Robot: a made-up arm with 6 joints. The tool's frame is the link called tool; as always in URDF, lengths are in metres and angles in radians. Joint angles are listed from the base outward. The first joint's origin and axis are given. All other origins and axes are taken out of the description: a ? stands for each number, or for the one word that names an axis. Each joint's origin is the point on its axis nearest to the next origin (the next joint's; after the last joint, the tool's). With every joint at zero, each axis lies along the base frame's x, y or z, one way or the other. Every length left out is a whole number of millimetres.
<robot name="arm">
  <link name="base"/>
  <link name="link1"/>
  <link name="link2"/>
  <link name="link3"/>
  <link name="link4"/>
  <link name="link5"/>
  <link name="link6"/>
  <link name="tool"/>
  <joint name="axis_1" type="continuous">
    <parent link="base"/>
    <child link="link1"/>
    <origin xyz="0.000 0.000 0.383"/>
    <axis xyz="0 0 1"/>
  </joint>
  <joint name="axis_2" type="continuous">
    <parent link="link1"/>
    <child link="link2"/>
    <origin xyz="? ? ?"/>
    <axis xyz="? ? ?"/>
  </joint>
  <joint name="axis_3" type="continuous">
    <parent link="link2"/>
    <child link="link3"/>
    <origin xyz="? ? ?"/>
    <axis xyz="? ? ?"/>
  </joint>
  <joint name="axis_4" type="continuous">
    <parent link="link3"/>
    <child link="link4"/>
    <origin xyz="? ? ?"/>
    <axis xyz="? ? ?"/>
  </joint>
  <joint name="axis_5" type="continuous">
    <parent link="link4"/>
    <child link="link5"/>
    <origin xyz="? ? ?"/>
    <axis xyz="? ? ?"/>
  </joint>
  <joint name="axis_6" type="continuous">
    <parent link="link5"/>
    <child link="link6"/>
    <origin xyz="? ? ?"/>
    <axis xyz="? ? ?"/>
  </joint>
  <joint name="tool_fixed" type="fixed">
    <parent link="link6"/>
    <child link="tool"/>
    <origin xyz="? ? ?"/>
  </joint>
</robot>
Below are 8 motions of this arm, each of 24 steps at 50 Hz.
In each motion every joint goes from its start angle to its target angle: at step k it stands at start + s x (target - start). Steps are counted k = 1, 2, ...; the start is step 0. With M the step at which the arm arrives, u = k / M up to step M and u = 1 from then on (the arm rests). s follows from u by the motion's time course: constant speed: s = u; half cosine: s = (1 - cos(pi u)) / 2; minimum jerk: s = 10 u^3 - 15 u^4 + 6 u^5.
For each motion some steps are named. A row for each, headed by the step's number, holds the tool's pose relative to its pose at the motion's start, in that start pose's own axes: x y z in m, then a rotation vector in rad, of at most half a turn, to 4 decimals.
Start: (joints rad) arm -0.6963 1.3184 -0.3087 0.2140 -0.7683 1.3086
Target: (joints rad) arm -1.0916 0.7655 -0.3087 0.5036 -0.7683 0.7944
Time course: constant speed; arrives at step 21
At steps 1, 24:
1: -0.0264 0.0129 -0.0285 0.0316 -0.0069 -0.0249
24: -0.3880 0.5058 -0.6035 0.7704 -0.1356 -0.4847

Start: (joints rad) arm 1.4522 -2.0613 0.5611 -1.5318 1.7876 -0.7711
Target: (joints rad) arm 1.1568 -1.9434 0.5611 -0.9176 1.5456 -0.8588
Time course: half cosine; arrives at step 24
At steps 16, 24:
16: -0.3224 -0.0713 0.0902 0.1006 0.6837 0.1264
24: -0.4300 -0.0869 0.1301 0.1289 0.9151 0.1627

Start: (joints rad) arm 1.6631 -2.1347 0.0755 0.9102 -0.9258 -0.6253
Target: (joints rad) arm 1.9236 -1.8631 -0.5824 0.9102 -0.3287 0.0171
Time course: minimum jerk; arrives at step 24
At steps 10, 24:
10: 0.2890 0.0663 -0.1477 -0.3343 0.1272 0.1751
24: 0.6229 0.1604 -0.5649 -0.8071 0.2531 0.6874

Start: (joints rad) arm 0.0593 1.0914 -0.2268 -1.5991 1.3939 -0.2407
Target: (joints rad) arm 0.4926 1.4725 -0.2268 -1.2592 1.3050 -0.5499
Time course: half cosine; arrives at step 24
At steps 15, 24:
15: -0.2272 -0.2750 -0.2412 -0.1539 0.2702 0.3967
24: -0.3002 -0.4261 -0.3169 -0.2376 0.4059 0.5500

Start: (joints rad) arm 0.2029 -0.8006 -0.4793 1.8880 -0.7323 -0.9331
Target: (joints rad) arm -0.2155 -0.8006 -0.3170 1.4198 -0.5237 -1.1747
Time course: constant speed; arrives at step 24
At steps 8, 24:
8: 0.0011 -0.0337 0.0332 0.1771 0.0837 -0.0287
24: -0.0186 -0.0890 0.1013 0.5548 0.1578 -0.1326

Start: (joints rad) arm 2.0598 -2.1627 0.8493 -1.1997 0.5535 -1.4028
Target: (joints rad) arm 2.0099 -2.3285 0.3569 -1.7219 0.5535 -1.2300
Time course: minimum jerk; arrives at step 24
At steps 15, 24:
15: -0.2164 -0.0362 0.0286 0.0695 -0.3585 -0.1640
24: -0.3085 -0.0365 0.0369 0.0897 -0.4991 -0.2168

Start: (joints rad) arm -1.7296 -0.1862 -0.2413 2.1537 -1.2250 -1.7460
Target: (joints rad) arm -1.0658 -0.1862 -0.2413 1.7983 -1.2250 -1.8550
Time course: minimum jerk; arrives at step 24
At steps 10, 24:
10: -0.0915 0.0118 0.0654 0.1826 0.1019 0.1832
24: -0.2642 -0.0240 0.1759 0.4556 0.3340 0.5523

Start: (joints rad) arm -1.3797 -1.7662 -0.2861 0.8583 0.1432 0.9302
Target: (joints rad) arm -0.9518 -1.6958 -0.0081 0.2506 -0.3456 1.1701
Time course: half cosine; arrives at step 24
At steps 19, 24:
19: 0.0028 0.1853 -0.5307 0.7205 0.1541 0.1935
24: 0.0037 0.2213 -0.5843 0.8041 0.1400 0.2213

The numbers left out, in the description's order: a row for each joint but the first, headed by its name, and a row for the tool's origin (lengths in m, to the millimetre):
axis_2: xyz 0.000 0.000 0.000, axis 0 1 0
axis_3: xyz 0.000 0.000 1.271, axis 0 -1 0
axis_4: xyz 0.787 0.000 0.000, axis -1 0 0
axis_5: xyz 0.000 -0.159 0.000, axis 0 -1 0
axis_6: xyz 0.000 0.000 0.000, axis -1 0 0
tool: xyz 0.000 0.000 0.000

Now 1 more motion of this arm.
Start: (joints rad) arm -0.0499 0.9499 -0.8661 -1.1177 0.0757 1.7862
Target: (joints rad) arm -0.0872 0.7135 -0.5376 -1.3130 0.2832 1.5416
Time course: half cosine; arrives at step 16
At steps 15, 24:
15: -0.1955 -0.1314 0.1355 0.5513 -0.4434 -0.4439
24: -0.1983 -0.1326 0.1365 0.5569 -0.4483 -0.4472

